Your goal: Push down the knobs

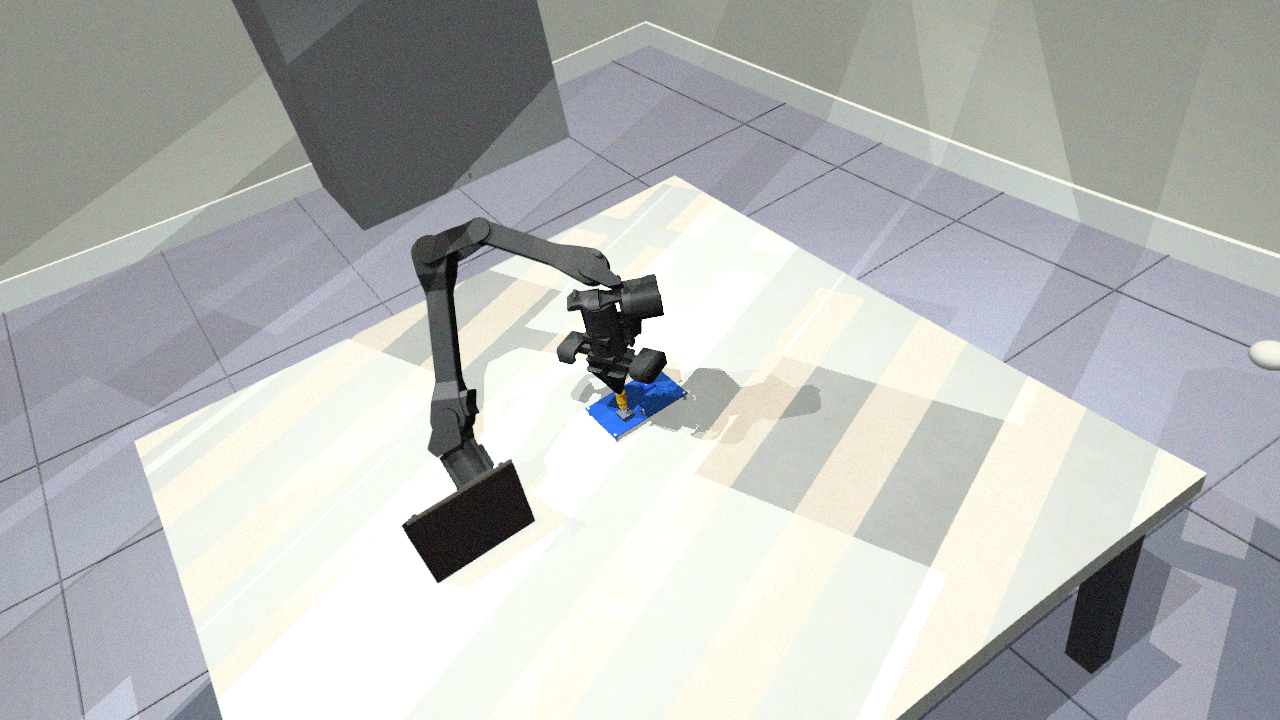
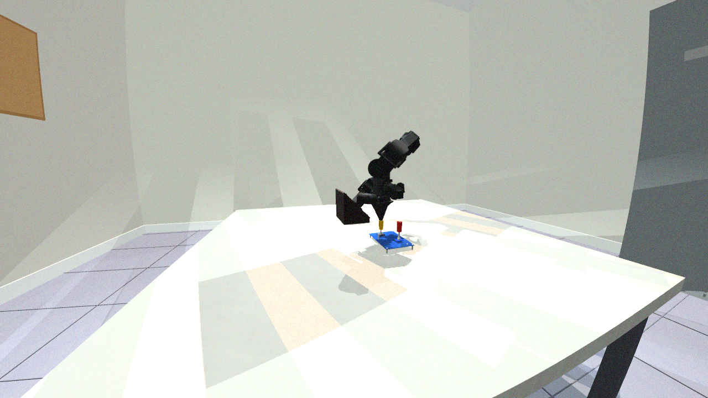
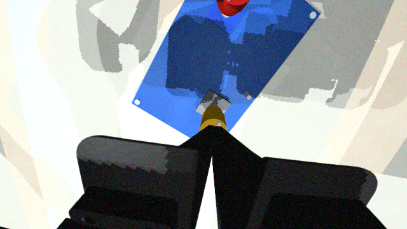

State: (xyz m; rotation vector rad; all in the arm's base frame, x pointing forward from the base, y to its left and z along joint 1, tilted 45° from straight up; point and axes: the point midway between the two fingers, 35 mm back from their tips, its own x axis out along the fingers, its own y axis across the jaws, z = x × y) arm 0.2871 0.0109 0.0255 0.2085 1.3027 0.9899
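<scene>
My gripper tip is 10 mm above the yellow knob. Also, from my gripper tip: red knob (70 mm ahead, 40 mm to the left).
</scene>
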